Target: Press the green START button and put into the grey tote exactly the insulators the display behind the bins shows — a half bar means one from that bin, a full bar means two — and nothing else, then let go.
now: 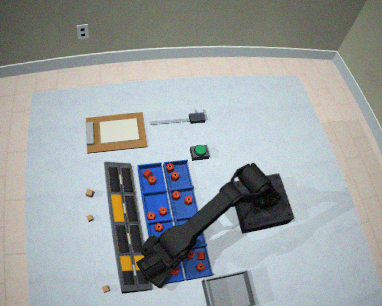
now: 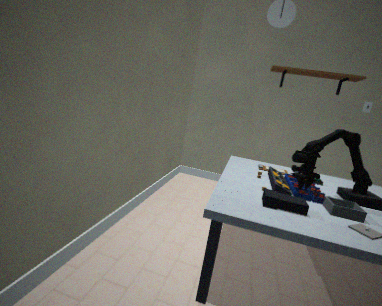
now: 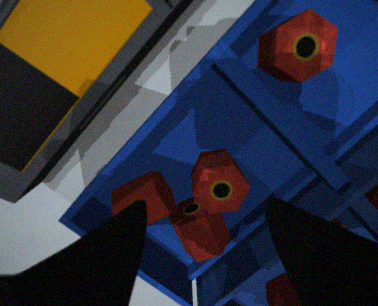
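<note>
My gripper [image 3: 206, 208] is open and empty, above the end blue bin. In that bin are three red insulators: one [image 3: 221, 186] faces up between and beyond the fingertips, one [image 3: 204, 237] lies tilted beside it, and one [image 3: 142, 195] is near the left fingertip. Another insulator [image 3: 300, 47] is in the neighbouring bin. The display [image 1: 111, 176] shows a full orange bar [image 1: 117, 207] in its second row and a half bar [image 1: 127, 263] in its last; the orange bar [image 1: 139, 259] beside that is partly hidden by the arm. The green button [image 1: 200, 149] and grey tote [image 1: 251, 287] [image 2: 345, 211] stand apart.
A clipboard [image 1: 142, 135] and a caliper [image 1: 197, 117] lie beyond the bins. Small wooden cubes [image 1: 90, 192] [image 1: 90, 218] [image 1: 105, 288] lie behind the display. A long black box [image 2: 285, 202] stands by the bins' end. A thin flat plate [image 2: 366, 230] lies near the tote.
</note>
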